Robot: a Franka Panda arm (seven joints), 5 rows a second.
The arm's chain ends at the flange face. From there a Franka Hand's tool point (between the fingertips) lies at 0.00 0.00 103.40 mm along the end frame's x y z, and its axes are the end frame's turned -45 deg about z.
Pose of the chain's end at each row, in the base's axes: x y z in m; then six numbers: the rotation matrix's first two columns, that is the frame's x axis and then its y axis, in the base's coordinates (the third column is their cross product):
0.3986, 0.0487, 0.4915, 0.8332, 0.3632, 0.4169, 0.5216, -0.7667, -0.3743
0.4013, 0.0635, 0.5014, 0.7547, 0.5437, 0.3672, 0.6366, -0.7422, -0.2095
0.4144, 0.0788, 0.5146, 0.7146, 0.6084, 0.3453, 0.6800, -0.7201, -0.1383
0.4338, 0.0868, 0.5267, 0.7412, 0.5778, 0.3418, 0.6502, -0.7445, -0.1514
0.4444, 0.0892, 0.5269, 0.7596, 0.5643, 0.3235, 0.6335, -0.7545, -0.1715
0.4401, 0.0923, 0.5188, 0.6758, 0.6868, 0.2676, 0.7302, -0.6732, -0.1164
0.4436, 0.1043, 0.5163, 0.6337, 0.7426, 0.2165, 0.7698, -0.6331, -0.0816
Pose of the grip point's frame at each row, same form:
0.4176, 0.1034, 0.4059, 0.2203, 0.7990, 0.5595, 0.9580, -0.2853, 0.0301
0.4177, 0.1040, 0.4077, 0.0835, 0.9093, 0.4078, 0.9838, -0.1404, 0.1115
0.4314, 0.1133, 0.4186, 0.0245, 0.9394, 0.3420, 0.9861, -0.0790, 0.1464
0.4511, 0.1214, 0.4308, 0.0643, 0.9350, 0.3487, 0.9839, -0.1179, 0.1346
0.4596, 0.1239, 0.4307, 0.0892, 0.9325, 0.3500, 0.9851, -0.1345, 0.1075
0.4505, 0.1206, 0.4199, -0.0385, 0.9617, 0.2715, 0.9942, 0.0096, 0.1069
0.4515, 0.1269, 0.4157, -0.0962, 0.9728, 0.2108, 0.9924, 0.0774, 0.0954

